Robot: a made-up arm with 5 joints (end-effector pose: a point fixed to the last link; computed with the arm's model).
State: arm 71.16 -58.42 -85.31 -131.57 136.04
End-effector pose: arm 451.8 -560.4 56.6 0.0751 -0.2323 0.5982 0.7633
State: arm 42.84 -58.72 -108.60 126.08 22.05
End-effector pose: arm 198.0 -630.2 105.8 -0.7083 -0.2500 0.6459 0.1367
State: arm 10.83 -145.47 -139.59 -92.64 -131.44
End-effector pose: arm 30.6 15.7 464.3 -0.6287 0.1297 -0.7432 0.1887
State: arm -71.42 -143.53 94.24 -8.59 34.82
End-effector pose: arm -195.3 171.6 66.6 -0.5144 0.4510 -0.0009 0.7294
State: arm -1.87 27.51 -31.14 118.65 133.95
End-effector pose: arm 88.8 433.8 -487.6 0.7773 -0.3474 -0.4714 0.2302
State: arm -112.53 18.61 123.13 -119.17 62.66
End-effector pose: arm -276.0 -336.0 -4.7 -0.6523 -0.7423 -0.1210 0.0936
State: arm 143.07 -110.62 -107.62 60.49 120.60
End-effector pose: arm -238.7 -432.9 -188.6 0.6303 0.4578 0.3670 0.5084
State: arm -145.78 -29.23 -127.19 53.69 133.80
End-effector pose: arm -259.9 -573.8 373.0 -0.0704 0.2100 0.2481 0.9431
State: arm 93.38 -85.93 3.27 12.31 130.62
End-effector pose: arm 473.7 -235.7 112.9 -0.3341 0.7060 0.5914 0.2005
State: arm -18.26 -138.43 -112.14 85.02 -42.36
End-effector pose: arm 193.3 -2.0 449.4 0.3575 -0.4794 -0.4226 0.6810
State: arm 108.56 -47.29 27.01 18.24 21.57
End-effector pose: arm 458.2 75.5 141.7 0.0428 -0.8879 -0.2051 0.4096
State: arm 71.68 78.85 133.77 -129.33 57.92
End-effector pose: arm 575.0 -52.5 72.5 -0.0875 -0.2032 0.9448 0.2417
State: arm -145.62 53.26 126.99 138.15 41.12
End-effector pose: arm -282.3 -210.8 130.3 0.7366 0.2764 0.5772 0.2188
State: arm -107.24 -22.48 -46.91 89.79 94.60
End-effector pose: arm -765.9 -159.8 222.5 -0.0345 0.1465 -0.2155 0.9648
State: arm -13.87 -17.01 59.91 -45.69 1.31
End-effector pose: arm -35.8 45.3 -10.7 0.3464 0.4663 0.0910 0.8089
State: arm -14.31 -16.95 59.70 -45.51 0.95
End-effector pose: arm -37.0 46.2 -11.5 0.3472 0.4672 0.0913 0.8080
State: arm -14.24 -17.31 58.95 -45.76 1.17
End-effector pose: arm -36.9 50.2 -13.8 0.3373 0.4708 0.0883 0.8104
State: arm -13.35 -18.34 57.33 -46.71 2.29
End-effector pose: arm -34.6 59.1 -18.8 0.3102 0.4781 0.0795 0.8179
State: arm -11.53 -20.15 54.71 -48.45 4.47
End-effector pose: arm -29.6 73.4 -28.0 0.2629 0.4879 0.0617 0.8301
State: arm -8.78 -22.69 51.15 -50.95 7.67
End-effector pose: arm -21.3 92.2 -42.4 0.1966 0.4969 0.0320 0.8446
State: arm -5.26 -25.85 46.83 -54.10 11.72
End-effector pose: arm -8.7 113.6 -63.2 0.1152 0.5013 -0.0123 0.8575
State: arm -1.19 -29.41 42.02 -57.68 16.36
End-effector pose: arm 9.2 134.4 -90.0 0.0263 0.4973 -0.0717 0.8642
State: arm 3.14 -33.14 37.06 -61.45 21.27
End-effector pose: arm 33.0 151.3 -120.9 -0.0614 0.4839 -0.1431 0.8612
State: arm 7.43 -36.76 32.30 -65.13 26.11
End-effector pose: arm 61.7 162.0 -152.3 -0.1395 0.4626 -0.2201 0.8474
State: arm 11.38 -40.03 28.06 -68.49 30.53
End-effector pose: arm 93.0 165.9 -180.4 -0.2023 0.4376 -0.2946 0.8251
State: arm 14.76 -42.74 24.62 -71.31 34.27
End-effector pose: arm 122.9 164.6 -202.0 -0.2478 0.4131 -0.3589 0.7994
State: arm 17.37 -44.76 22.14 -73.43 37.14
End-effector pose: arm 147.7 160.9 -216.2 -0.2773 0.3930 -0.4080 0.7760
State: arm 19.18 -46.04 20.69 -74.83 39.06
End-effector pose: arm 164.9 157.4 -223.2 -0.2933 0.3792 -0.4397 0.7595
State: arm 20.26 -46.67 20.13 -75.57 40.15
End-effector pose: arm 174.3 155.6 -225.0 -0.2996 0.3715 -0.4559 0.7513
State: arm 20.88 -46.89 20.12 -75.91 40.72
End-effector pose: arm 178.7 155.3 -223.7 -0.3005 0.3679 -0.4625 0.7487
